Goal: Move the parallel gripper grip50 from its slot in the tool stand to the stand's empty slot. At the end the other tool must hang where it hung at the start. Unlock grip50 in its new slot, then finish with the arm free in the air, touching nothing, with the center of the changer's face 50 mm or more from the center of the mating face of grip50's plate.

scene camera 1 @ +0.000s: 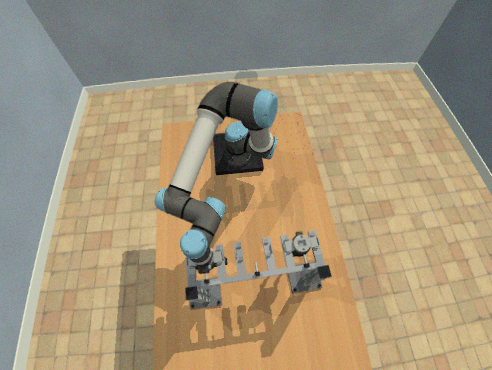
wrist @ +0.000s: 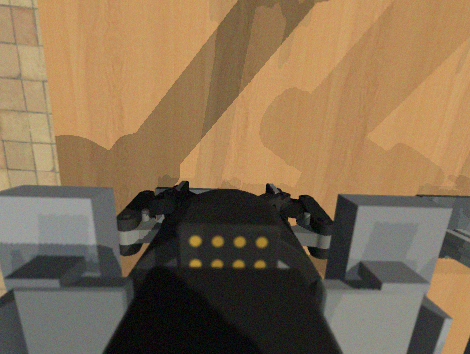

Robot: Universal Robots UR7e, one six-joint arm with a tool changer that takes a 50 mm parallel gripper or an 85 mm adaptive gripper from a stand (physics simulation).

Scene:
same spot on tool stand: [wrist: 392, 243] = [scene camera 1: 218, 248]

